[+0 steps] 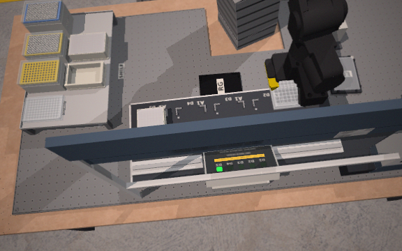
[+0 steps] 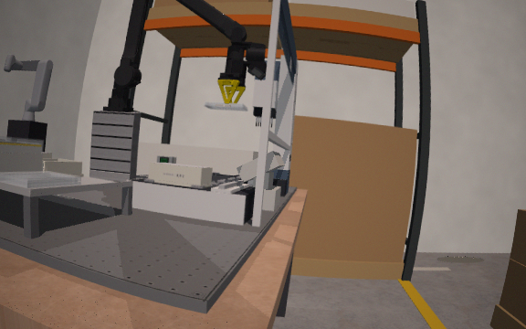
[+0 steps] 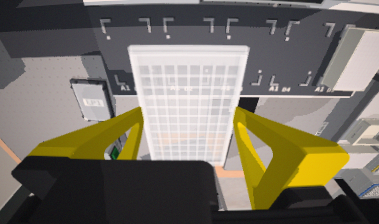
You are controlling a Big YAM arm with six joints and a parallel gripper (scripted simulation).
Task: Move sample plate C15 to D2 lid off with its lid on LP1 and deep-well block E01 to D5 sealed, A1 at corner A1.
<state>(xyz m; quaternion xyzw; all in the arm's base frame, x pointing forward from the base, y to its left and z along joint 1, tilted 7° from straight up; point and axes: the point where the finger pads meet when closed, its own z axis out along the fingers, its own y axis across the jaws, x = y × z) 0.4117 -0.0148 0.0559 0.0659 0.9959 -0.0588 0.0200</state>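
Now: the sample plate C15 10 mm below my hand and 10 mm behind it. Also, from my hand: clear plate lid (310 mm to the left, 280 mm below, 120 mm behind); then black regrip nest RG (290 mm below, 180 mm behind, 120 mm to the right); then blue gantry beam (220 mm above, 170 mm ahead, 110 mm to the right).
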